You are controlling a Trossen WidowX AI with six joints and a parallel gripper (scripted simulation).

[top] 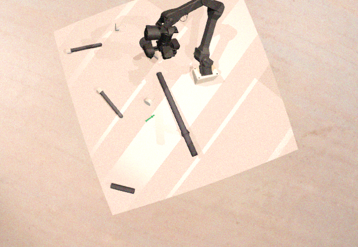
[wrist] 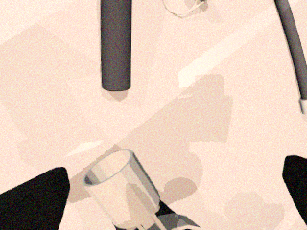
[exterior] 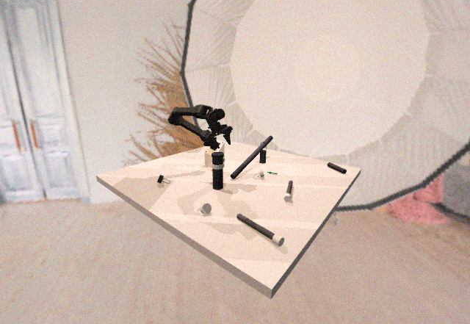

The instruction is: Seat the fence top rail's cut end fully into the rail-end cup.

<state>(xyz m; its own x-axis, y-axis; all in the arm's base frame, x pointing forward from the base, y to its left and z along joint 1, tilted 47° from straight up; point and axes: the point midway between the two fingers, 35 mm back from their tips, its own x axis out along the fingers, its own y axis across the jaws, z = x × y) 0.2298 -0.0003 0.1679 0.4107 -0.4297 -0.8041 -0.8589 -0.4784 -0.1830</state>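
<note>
My gripper tip is 30 mm short of the brace band with rail-end cup, 70 mm to the left of it and 80 mm above it. Round my gripper tip: short line post (80 mm behind, 440 mm to the left, 110 mm below); then green piece (130 mm ahead, 320 mm to the left, 210 mm below).
</note>
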